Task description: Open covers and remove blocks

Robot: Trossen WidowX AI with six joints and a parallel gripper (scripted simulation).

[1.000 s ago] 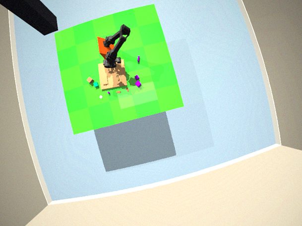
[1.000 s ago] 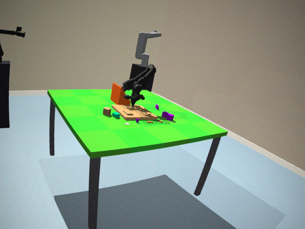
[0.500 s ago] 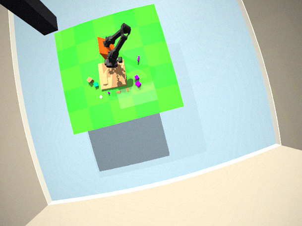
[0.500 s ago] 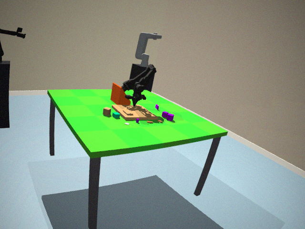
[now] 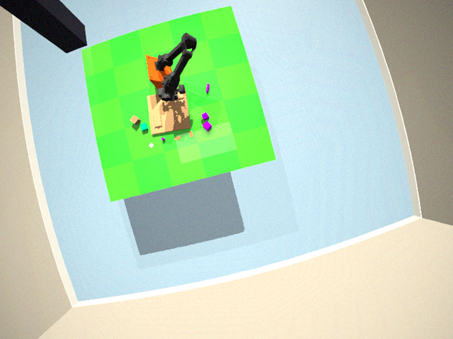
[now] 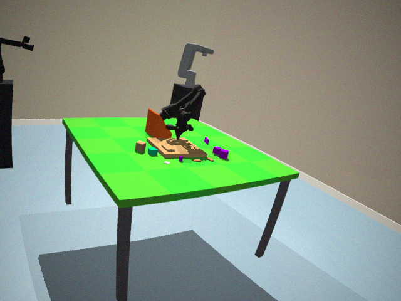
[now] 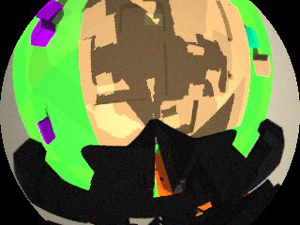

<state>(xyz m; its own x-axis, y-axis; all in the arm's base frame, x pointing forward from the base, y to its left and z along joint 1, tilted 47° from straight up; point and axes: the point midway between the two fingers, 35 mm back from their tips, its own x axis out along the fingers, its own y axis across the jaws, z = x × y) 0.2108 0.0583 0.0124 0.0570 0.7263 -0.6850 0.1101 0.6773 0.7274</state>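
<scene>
The tan puzzle board lies 10 cm ahead of my gripper tip and 7 cm to the right of it. Round my gripper tip: teal block (16 cm ahead, 28 cm to the right, 1 cm below); then purple stick (1 cm ahead, 25 cm to the left, 1 cm below); then tan cube (10 cm ahead, 33 cm to the right).
</scene>
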